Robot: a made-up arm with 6 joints. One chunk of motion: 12 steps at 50 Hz.
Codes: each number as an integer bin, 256 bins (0 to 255) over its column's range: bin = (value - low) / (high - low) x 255, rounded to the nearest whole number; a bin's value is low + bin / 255 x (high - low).
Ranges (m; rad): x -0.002..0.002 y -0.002..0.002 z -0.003..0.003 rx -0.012..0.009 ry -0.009..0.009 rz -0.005..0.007
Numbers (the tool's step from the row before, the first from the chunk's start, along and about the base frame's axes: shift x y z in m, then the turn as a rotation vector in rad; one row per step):
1: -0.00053 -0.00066 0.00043 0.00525 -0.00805 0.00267
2: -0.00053 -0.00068 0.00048 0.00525 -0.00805 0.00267
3: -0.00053 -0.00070 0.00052 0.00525 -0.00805 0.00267
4: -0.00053 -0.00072 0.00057 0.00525 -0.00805 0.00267
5: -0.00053 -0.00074 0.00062 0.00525 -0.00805 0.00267
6: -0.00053 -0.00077 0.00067 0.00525 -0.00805 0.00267
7: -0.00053 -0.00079 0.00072 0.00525 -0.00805 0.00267
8: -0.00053 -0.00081 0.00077 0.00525 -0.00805 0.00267
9: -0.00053 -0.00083 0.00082 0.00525 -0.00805 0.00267
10: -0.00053 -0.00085 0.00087 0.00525 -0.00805 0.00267
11: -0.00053 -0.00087 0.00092 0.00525 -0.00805 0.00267
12: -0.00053 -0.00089 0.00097 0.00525 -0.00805 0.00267
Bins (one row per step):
1: 94 85 146 209 13 163
2: 94 84 148 209 13 163
3: 94 83 150 209 13 163
4: 94 82 152 209 13 163
5: 94 80 154 209 13 163
6: 94 78 156 209 13 163
7: 94 77 158 209 13 163
8: 94 76 160 209 13 163
9: 94 75 162 209 13 163
10: 94 73 164 209 13 163
11: 94 72 167 209 13 163
12: 94 71 169 209 13 163

